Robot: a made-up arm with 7 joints.
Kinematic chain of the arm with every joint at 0, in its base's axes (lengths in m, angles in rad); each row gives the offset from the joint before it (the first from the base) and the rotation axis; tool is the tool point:
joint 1: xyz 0 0.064 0 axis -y
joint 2: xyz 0 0.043 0 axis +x
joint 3: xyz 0 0 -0.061 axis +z
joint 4: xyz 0 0 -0.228 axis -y
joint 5: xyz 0 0 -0.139 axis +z
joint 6: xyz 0 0 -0.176 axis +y
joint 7: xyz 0 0 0 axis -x
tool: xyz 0 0 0
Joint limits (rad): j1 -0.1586..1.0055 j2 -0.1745..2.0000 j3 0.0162..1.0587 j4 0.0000..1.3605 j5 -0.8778..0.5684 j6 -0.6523..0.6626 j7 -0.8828..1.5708
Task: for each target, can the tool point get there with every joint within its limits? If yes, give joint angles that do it. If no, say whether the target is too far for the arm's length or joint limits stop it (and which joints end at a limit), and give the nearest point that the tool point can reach.
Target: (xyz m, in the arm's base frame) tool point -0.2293 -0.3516 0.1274
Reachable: no: joint limits stop it (at a limit: joint 1, joint 2, joint 3, joint 4) | nearest point -0.2500 0.3178 0.3373 | short by 0.702 m
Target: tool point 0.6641 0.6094 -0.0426
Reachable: no: too far | nearest point 0.4462 0.4667 -0.0766 | short by 0.263 m
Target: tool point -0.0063 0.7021 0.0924
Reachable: yes | joints 0.5378 1.6713 0.4920 0.1515 -0.5237 -0.3132 0.8131
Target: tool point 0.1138 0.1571 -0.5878
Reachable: yes | joints 0.0928 0.0404 0.4163 0.2058 0.3787 0.1479 1.3016
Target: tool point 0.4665 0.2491 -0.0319
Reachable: yes | joints 0.8562 0.1038 0.3498 1.2578 -0.3630 -0.1416 -0.1151
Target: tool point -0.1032 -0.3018 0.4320
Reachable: no: joint limits stop it (at a limit: joint 2, joint 3, joint 4) | nearest point -0.0976 0.3178 0.4084 | short by 0.620 m
